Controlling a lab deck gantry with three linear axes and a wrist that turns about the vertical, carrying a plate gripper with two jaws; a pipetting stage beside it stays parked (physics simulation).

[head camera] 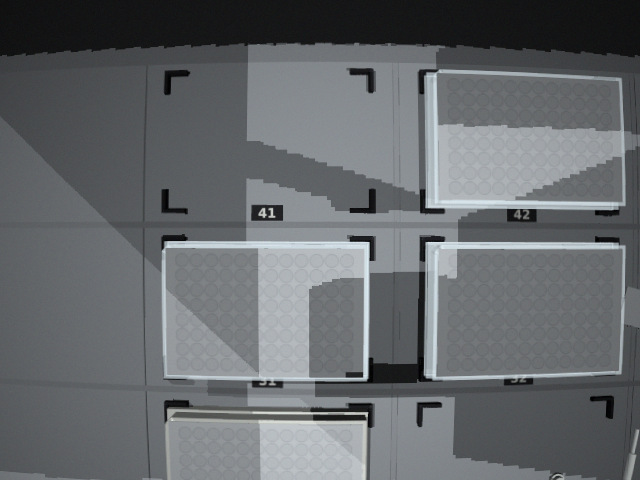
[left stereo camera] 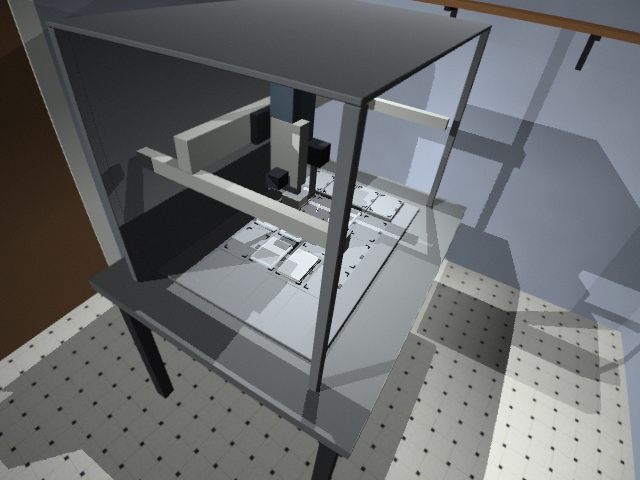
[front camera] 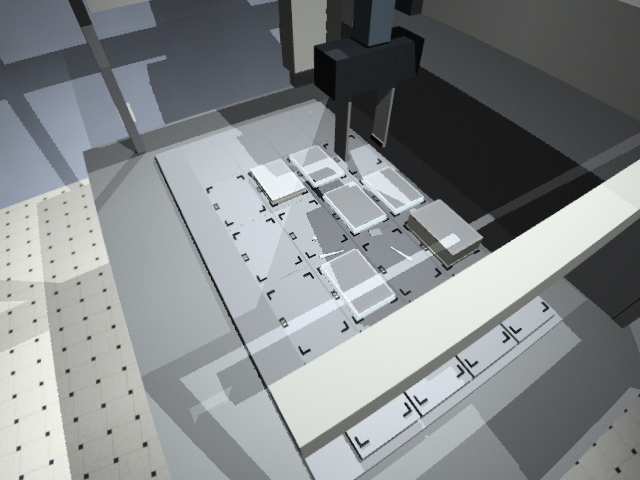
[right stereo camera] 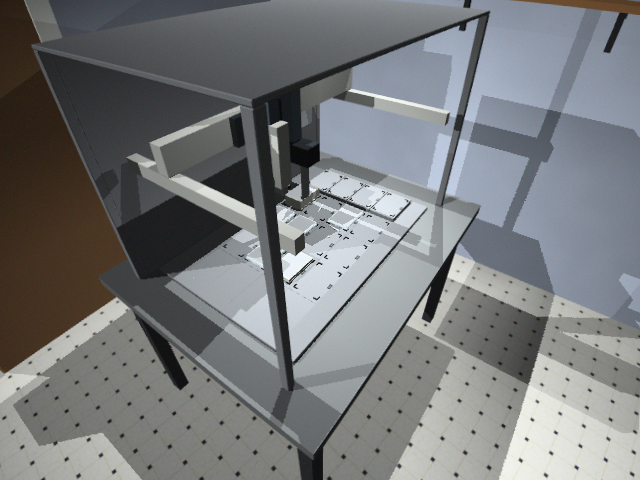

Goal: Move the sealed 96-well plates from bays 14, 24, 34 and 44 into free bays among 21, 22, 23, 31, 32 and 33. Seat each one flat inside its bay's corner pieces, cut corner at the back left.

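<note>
My gripper is open and empty. It hangs above the deck, its jaws apart, behind the bay 31 plate in the front view. Clear sealed plates lie in bay 31, bay 32 and bay 23. In the head view the plates in 31 and 32 lie square over their corner pieces, cut corners at the back left. Bays 22 and 33 hold no plate. The raised bays 14, 24, 34 and 44 show no plates; a beam hides part of them.
A beige plate fills bay 21. A clear plate lies in bay 42, and a tall beige block in bay 43. Thin white sticks lie near bays 22 and 33. A pale beam crosses the front.
</note>
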